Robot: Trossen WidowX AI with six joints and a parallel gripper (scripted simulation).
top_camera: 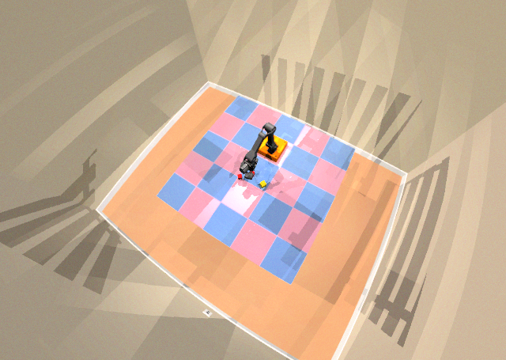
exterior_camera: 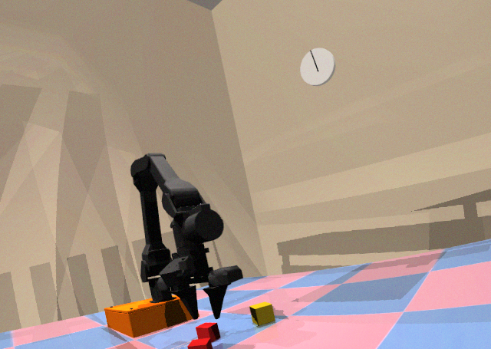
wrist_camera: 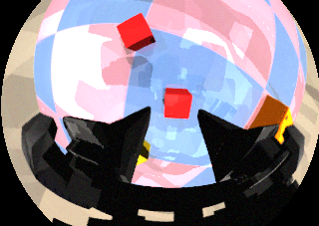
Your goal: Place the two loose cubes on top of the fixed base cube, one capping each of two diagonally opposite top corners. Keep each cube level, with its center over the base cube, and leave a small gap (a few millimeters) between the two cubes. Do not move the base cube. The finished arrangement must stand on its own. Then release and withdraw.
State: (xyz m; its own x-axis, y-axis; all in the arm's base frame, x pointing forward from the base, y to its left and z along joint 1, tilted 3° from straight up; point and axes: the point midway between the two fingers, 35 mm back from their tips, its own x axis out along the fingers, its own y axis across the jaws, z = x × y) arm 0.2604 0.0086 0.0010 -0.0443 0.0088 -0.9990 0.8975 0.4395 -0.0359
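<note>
Now: gripper tip 13 cm to the right of the yellow base cube, 3 cm above it and 1 cm short of it.
</note>
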